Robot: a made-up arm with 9 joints. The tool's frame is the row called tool.
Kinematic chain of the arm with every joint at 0, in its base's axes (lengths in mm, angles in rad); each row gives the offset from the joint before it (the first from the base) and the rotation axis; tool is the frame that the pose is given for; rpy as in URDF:
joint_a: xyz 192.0 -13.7 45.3 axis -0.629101 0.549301 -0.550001
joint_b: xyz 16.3 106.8 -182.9 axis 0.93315 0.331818 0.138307
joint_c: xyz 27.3 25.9 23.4 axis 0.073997 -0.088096 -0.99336
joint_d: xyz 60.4 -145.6 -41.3 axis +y
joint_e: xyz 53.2 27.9 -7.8 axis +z
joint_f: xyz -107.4 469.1 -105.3 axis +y
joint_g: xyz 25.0 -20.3 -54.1 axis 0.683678 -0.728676 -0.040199
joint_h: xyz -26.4 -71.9 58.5 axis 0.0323 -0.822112 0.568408
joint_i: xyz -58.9 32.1 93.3 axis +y
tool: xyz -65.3 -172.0 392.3 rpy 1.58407 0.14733 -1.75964
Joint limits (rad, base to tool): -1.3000..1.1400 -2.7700..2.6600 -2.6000..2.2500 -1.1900..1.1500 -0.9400..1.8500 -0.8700..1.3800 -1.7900..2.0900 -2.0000..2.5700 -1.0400..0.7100
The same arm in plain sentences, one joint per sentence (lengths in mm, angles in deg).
The arm has nine revolute joints in a row. What follows holds with every joint at zero, and every direction is one of the base frame's. The first joint is mounted 192 mm along +x and 13.7 mm along -y and 45.3 mm along +z from the base frame's origin and turns about the direction (-0.629101, 0.549301, -0.550001), from -74.48 to 65.32 deg. The second joint is mounted 16.3 mm along +x and 106.8 mm along +y and 182.9 mm along -z from the first joint and turns about the direction (0.93315, 0.331818, 0.138307), from -158.71 to 152.41 deg. The third joint is mounted 27.3 mm along +x and 25.9 mm along +y and 23.4 mm along +z from the second joint and turns about the direction (0.073997, -0.088096, -0.99336), from -148.97 to 128.92 deg. The fourth joint is mounted 60.4 mm along +x and 145.6 mm along -y and 41.3 mm along -z from the third joint and turns about +y, from -68.18 to 65.89 deg. The fifth joint is mounted 53.2 mm along +x and 27.9 mm along +y and 7.8 mm along -z from the fourth joint and turns about +z, from -53.86 to 106 deg. The sixth joint is mounted 107.4 mm along -x and 469.1 mm along +y and 105.3 mm along -z from the fifth joint and turns about +y, from -49.85 to 79.07 deg. The seventh joint is mounted 25 mm along +x and 20.3 mm along -y and 54.1 mm along -z from the sixth joint and turns about the direction (0.683678, -0.728676, -0.040199), from -102.56 to 119.75 deg. The eighth joint is mounted 26.4 mm along -x and 71.9 mm along -y and 58.5 mm along +z from the seventh joint and turns about the direction (0.0323, -0.822112, 0.568408), from -114.59 to 147.25 deg. The ninth joint is mounted 58.9 mm along -x and 32.1 mm along +y and 93.3 mm along +z from the eighth joint and turns about +y, from -59.59 to 40.68 deg. The tool frame, which is the frame that the pose is given for, is mounted 65.3 mm along -x and 172 mm along -y and 392.3 mm along +z from the ninth joint; its axes are the base frame's turned by roll 90.76, pitch 8.44 and yaw -100.82 deg (as in URDF: about the fixed x, then y, then z).
